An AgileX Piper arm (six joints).
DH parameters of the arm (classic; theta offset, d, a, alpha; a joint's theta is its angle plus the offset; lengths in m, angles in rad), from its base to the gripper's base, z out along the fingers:
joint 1: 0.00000 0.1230 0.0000 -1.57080
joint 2: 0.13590 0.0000 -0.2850 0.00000
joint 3: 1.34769 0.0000 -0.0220 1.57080
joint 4: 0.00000 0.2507 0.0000 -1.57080
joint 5: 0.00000 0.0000 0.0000 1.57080
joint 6: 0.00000 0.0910 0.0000 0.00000
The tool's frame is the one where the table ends.
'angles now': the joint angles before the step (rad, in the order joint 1, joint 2, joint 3, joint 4, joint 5, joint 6). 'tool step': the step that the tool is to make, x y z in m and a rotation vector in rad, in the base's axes. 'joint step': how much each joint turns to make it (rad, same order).
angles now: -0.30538 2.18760 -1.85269 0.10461 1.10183 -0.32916
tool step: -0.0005 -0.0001 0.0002 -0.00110 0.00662 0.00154
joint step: -0.00002 0.00017 -0.00168 -0.00333 0.00754 0.00001
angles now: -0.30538 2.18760 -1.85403 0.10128 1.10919 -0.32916
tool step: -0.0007 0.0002 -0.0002 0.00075 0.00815 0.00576
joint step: 0.00005 0.00014 -0.00012 -0.00097 0.00845 -0.00477
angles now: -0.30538 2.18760 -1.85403 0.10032 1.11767 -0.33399
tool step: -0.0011 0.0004 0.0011 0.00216 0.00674 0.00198
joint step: 0.00003 -0.00301 0.00042 0.00000 0.00981 -0.00103
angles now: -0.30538 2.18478 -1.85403 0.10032 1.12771 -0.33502
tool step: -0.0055 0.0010 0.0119 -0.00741 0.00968 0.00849
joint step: 0.00008 -0.02762 0.00025 -0.01044 0.03478 -0.00288
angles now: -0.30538 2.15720 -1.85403 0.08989 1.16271 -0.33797
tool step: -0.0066 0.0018 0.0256 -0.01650 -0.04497 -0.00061
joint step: -0.00014 -0.05709 0.00007 -0.00280 0.00906 0.00183
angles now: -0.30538 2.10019 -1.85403 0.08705 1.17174 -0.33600
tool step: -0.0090 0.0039 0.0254 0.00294 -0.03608 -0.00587
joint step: -0.00011 -0.05829 0.00002 0.01175 0.02427 0.00672
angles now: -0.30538 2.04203 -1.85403 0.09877 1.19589 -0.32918
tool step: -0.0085 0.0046 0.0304 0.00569 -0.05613 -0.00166
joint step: -0.00013 -0.05640 -0.02313 0.02115 0.02753 0.00341
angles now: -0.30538 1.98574 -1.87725 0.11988 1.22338 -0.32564
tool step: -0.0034 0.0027 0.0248 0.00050 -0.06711 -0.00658
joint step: 0.00005 -0.03132 -0.04052 0.01772 0.00703 0.00838
